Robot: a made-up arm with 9 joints.
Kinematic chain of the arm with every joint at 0, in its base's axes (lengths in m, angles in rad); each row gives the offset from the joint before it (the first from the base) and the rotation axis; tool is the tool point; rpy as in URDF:
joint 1: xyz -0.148 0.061 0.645 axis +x
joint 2: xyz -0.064 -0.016 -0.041 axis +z
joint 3: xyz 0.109 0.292 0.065 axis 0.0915 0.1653 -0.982
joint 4: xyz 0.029 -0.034 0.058 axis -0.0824 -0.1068 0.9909
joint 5: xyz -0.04 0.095 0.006 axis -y
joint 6: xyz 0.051 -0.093 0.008 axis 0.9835 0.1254 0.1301
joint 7: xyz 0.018 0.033 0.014 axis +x
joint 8: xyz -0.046 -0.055 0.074 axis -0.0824 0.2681 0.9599
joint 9: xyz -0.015 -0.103 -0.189 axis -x
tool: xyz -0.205 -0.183 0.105 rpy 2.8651 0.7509 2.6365
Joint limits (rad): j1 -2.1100..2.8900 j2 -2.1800..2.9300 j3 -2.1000..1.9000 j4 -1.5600..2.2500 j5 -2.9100..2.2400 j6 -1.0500..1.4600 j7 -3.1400..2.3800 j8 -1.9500..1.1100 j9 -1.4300..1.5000
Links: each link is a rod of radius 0.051 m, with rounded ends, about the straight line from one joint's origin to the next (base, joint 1, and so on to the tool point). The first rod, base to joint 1, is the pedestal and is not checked.
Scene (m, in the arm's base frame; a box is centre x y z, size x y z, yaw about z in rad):
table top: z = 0
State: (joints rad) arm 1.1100 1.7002 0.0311 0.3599 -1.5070 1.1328 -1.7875 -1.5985 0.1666
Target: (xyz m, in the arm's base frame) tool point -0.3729 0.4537 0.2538
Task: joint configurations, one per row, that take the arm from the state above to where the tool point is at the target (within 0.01 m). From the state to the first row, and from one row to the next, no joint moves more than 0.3 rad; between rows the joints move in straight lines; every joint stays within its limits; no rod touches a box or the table.
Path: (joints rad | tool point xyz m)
1: 1.3839 1.9052 -0.1012 0.4893 -1.6290 1.0455 -1.8401 -1.4480 0.2116 | -0.3943 -0.2609 0.6801
2: 1.6579 2.1101 -0.2336 0.6187 -1.7510 0.9581 -1.8928 -1.2975 0.2566 | -0.4577 -0.2836 0.6081
3: 1.9318 2.3151 -0.3659 0.7480 -1.8730 0.8708 -1.9454 -1.1469 0.3016 | -0.5479 -0.2420 0.4547
4: 2.2058 2.5201 -0.4982 0.8774 -1.9950 0.7835 -1.9980 -0.9964 0.3466 | -0.5901 -0.0758 0.2740
5: 2.4797 2.7250 -0.6306 1.0068 -2.1169 0.6961 -2.0506 -0.8459 0.3916 | -0.5312 0.1951 0.1812
6: 2.7537 2.9300 -0.7629 1.1362 -2.2389 0.6088 -2.1033 -0.6954 0.4367 | -0.3729 0.4537 0.2538

